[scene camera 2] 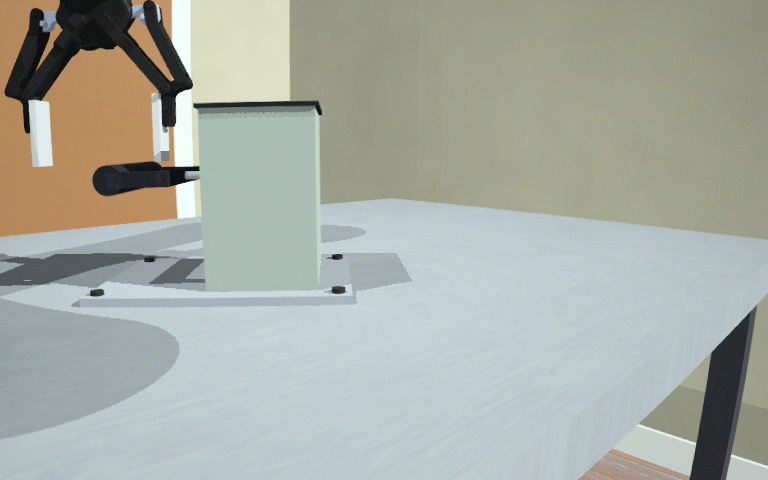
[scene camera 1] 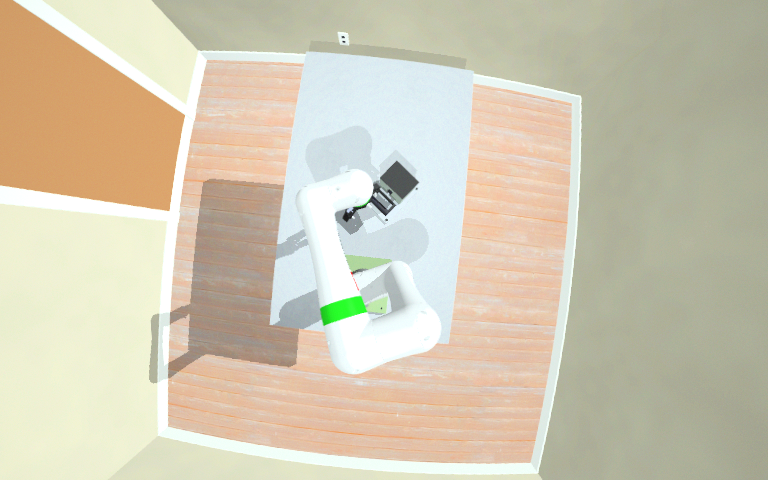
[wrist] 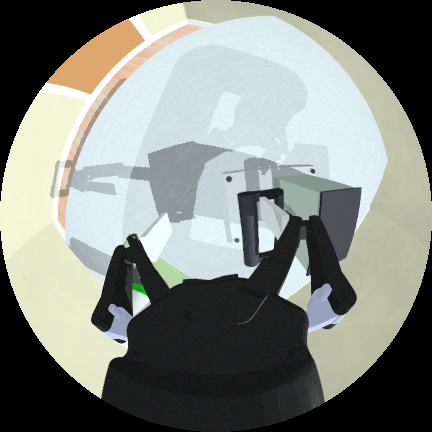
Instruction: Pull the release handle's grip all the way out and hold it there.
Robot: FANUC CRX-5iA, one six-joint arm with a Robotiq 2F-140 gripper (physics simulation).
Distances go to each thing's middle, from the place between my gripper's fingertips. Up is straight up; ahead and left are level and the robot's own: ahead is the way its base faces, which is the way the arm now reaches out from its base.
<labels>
I see my gripper 11 cm short of the pale base plate [scene camera 2: 151, 282], 11 cm above it and 10 cm to the left of it.
</labels>
